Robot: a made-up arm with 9 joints. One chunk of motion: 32 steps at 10 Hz.
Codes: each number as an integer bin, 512 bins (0 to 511) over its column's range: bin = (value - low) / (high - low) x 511, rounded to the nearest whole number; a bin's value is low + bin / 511 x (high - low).
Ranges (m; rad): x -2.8..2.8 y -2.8..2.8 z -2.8..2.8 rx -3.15..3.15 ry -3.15..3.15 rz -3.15..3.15
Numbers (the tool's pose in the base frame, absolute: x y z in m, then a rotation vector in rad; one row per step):
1: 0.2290 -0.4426 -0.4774 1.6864 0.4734 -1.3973
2: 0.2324 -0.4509 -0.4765 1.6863 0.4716 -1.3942
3: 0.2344 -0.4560 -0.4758 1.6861 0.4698 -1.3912
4: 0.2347 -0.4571 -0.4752 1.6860 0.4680 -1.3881
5: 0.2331 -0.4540 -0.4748 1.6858 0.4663 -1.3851
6: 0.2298 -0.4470 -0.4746 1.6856 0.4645 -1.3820
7: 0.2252 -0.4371 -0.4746 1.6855 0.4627 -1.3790
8: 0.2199 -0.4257 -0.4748 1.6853 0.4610 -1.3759
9: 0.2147 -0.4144 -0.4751 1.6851 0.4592 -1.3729
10: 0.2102 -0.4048 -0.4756 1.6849 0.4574 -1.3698
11: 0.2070 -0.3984 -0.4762 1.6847 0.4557 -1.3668
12: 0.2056 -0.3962 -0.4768 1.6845 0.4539 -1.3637
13: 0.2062 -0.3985 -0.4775 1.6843 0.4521 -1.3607
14: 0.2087 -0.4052 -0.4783 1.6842 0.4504 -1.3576
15: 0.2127 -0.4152 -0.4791 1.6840 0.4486 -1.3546
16: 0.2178 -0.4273 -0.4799 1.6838 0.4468 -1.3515
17: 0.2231 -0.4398 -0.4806 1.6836 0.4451 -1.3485
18: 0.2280 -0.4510 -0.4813 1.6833 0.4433 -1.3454
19: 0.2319 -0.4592 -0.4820 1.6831 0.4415 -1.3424
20: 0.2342 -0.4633 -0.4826 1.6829 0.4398 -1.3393
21: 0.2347 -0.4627 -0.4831 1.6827 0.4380 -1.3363
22: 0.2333 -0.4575 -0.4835 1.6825 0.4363 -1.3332
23: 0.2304 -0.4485 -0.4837 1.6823 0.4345 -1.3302
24: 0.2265 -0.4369 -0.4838 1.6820 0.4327 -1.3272
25: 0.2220 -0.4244 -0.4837 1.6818 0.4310 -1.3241
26: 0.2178 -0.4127 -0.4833 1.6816 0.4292 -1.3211
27: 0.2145 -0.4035 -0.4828 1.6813 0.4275 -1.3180
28: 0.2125 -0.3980 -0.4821 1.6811 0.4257 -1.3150
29: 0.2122 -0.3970 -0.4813 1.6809 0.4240 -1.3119
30: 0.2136 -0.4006 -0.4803 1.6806 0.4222 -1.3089
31: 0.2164 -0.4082 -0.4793 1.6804 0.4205 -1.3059
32: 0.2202 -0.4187 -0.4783 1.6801 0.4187 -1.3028
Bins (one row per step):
1: 276 215 212 392 294 142
2: 277 214 212 392 294 142
3: 277 214 212 392 294 143
4: 277 214 212 392 293 143
5: 277 214 212 392 293 143
6: 276 215 212 392 293 143
7: 276 216 212 392 293 144
8: 276 217 212 392 293 144
9: 275 218 212 392 293 144
10: 275 219 212 392 293 144
11: 274 219 212 392 292 145
12: 274 219 212 392 292 145
13: 274 219 212 392 292 145
14: 275 219 212 392 292 145
15: 275 218 212 392 292 146
16: 275 217 212 392 292 146
17: 276 215 212 392 292 146
18: 276 214 212 392 291 146
19: 277 214 212 392 291 147
20: 277 213 211 392 291 147
21: 277 213 211 392 291 147
22: 277 214 211 392 291 147
23: 277 215 211 392 291 148
24: 276 216 211 392 291 148
25: 276 217 211 392 290 148
26: 275 218 211 392 290 148
27: 275 219 211 392 290 149
28: 275 219 212 392 290 149
29: 275 219 212 392 290 149
30: 275 219 212 392 290 149
31: 275 218 212 392 290 150
32: 276 217 212 392 289 150

